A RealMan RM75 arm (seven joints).
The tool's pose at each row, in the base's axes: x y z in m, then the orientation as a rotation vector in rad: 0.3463, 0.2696, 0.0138, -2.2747, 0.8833, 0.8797; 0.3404, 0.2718, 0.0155, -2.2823, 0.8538, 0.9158; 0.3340, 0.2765, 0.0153, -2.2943, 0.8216, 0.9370; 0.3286, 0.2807, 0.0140, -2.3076, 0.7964, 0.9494; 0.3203, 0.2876, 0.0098, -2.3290, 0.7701, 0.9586; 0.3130, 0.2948, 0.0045, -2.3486, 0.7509, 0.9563; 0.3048, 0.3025, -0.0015, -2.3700, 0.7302, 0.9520; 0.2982, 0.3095, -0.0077, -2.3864, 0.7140, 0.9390; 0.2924, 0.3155, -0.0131, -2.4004, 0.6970, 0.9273; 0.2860, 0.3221, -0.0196, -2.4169, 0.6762, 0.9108; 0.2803, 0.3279, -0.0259, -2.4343, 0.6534, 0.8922; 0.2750, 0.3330, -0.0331, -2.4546, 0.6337, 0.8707
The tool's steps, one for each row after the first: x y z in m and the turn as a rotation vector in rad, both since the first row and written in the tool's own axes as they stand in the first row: -0.0054, 0.0025, 0.0026, -0.0239, -0.0241, -0.0105; -0.0107, 0.0042, 0.0083, -0.0446, -0.0387, -0.0272; -0.0145, 0.0058, 0.0139, -0.0622, -0.0459, -0.0413; -0.0187, 0.0085, 0.0244, -0.0850, -0.0476, -0.0569; -0.0218, 0.0105, 0.0353, -0.1005, -0.0421, -0.0708; -0.0250, 0.0130, 0.0474, -0.1168, -0.0351, -0.0861; -0.0269, 0.0148, 0.0585, -0.1247, -0.0247, -0.1009; -0.0285, 0.0166, 0.0682, -0.1314, -0.0164, -0.1159; -0.0299, 0.0186, 0.0792, -0.1384, -0.0053, -0.1347; -0.0308, 0.0206, 0.0892, -0.1455, 0.0068, -0.1554; -0.0305, 0.0229, 0.0992, -0.1537, 0.0229, -0.1745
